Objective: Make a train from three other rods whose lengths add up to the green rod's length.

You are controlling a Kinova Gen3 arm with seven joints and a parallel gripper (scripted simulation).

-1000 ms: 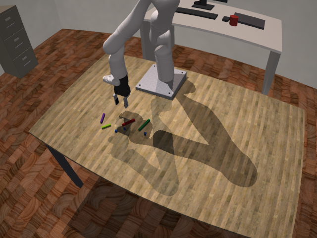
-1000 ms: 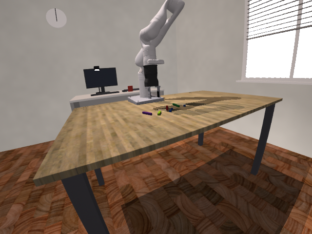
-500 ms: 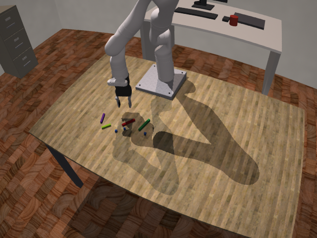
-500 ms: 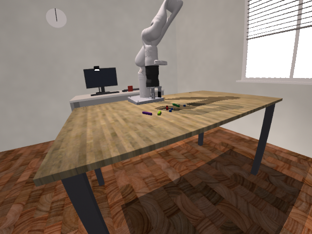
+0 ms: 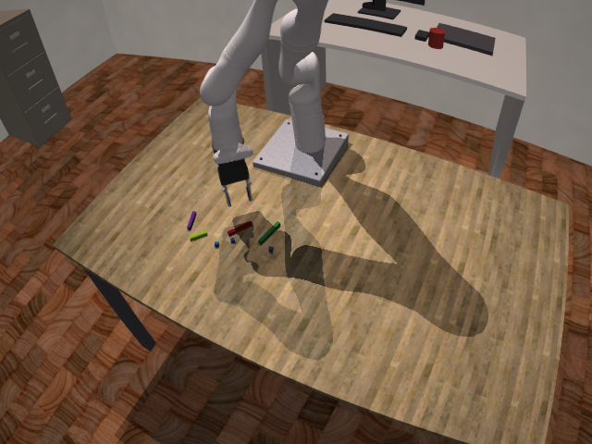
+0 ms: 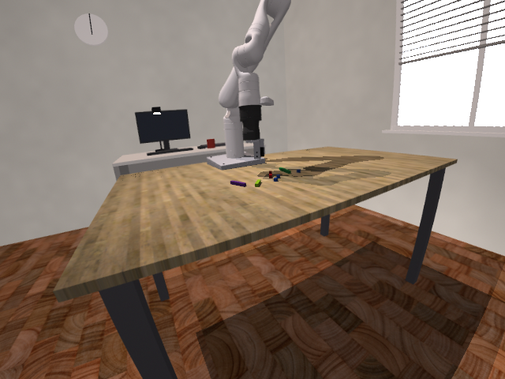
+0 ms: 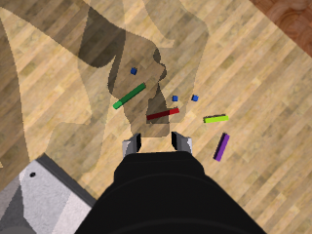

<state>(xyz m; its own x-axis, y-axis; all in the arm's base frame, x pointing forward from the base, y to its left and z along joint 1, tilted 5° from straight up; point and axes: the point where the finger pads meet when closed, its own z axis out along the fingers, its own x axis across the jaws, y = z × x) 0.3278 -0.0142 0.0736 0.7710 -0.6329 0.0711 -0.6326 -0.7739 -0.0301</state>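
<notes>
The red rod is 4 cm ahead of my hand, 2 cm to the left of it and 8 cm below it. Round my hand: green rod (1 cm ahead, 10 cm to the left, 8 cm below); then purple rod (9 cm ahead, 12 cm to the right, 8 cm below); then lime rod (12 cm ahead, 6 cm to the right, 8 cm below).
</notes>
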